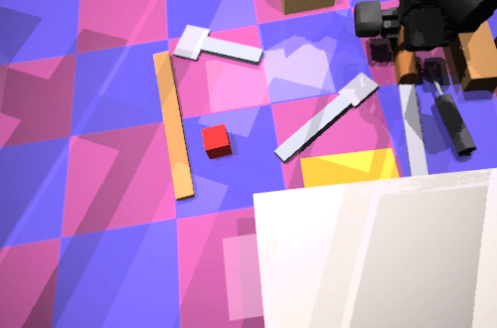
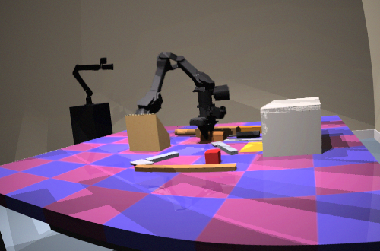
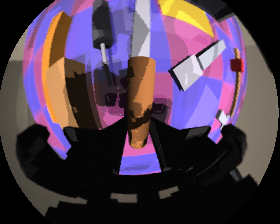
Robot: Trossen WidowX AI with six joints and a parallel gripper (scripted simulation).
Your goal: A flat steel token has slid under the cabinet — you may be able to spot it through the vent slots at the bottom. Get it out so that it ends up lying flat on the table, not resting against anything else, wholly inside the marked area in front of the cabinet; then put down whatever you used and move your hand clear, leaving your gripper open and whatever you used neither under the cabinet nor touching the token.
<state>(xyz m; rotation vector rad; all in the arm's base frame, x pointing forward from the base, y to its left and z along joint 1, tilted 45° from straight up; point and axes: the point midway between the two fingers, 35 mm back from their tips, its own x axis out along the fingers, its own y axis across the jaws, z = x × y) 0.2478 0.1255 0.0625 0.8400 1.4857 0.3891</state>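
My gripper tip is 13 cm short of the black screwdriver and 2 cm to the right of it. From my gripper tip the other things lie so: grey t-shaped tool: 11 cm behind, 34 cm to the right; then wooden block: 6 cm behind, 12 cm to the left, 1 cm above; then grey paddle-ended bar: 9 cm ahead, 15 cm to the right.
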